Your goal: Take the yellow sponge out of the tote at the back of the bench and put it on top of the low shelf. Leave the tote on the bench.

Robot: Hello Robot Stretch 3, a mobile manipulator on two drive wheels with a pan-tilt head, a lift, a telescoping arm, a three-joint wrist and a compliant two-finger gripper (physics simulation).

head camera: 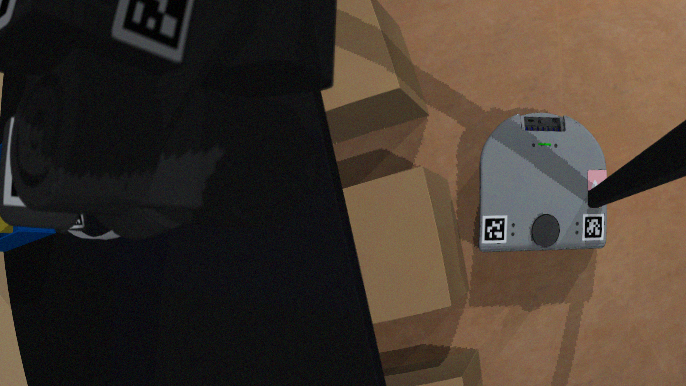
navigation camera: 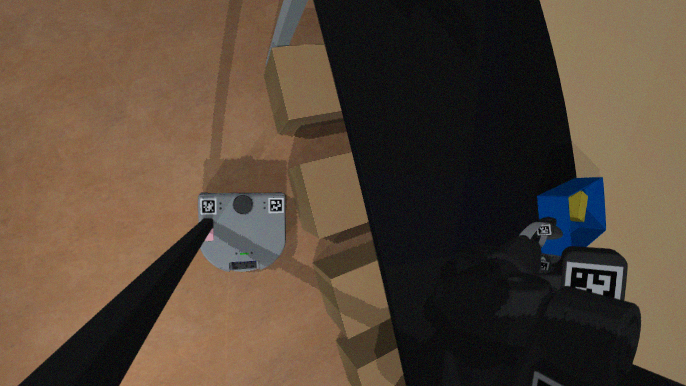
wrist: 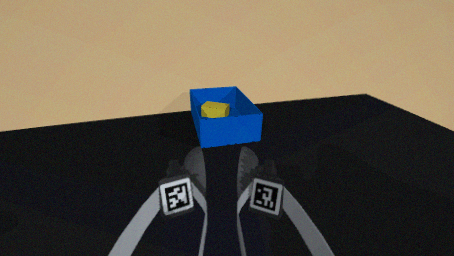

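Pixels of known places: gripper, fingertip midpoint: (navigation camera: 549, 242) (wrist: 221, 164); robot's base, link origin: (head camera: 544, 229) (navigation camera: 242, 203).
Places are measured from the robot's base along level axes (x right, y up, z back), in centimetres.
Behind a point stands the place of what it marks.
Observation:
The yellow sponge (head camera: 4, 224) @(x 107.6, y 79.5, z -3.6 cm) (navigation camera: 578, 206) @(x 106.3, y 80.7, z 0.0 cm) (wrist: 215, 109) @(x 106.3, y 80.5, z 0.2 cm) lies inside the blue tote (head camera: 27, 239) @(x 93.8, y 79.2, z -6.1 cm) (navigation camera: 550, 204) @(x 85.3, y 80.6, z -1.4 cm) (wrist: 230, 131) @(x 86.8, y 81.2, z 5.3 cm), toward its left side in the wrist view. The tote stands at the back edge of the black bench (head camera: 250, 310) @(x 35.4, y 76.2, z -10.2 cm) (navigation camera: 450, 125) @(x 45.6, y 76.3, z -21.6 cm) (wrist: 100, 175) @(x 71.3, y 76.2, z -30.0 cm). My gripper (navigation camera: 552, 248) @(x 40.4, y 103.1, z 2.2 cm) (wrist: 221, 164) @(x 40.4, y 103.1, z 2.2 cm) is open, with a gap between its fingertips and no object in it. It points at the tote's near wall from above the bench. In the head view my wrist hides most of the tote and the fingers. The low shelf does not show in these views.
Several tan boxes (head camera: 395, 245) @(x 32.9, y 27.1, z -2.9 cm) (navigation camera: 330, 195) @(x 32.2, y 27.0, z -3.8 cm) stand on the floor along and partly under the bench's front edge. My grey base (head camera: 540, 180) @(x 1.5, y 16.0, z 10.8 cm) (navigation camera: 250, 227) @(x 2.8, y 16.0, z 8.6 cm) is beside them, with a black mast (head camera: 645, 165) @(x -11.6, y 75.4, z 6.6 cm) (navigation camera: 125, 300) @(x -13.6, y 96.3, z 4.7 cm) above it. A tan wall (wrist: 300, 45) @(x 130.2, y 102.4, z 38.8 cm) rises behind the bench.

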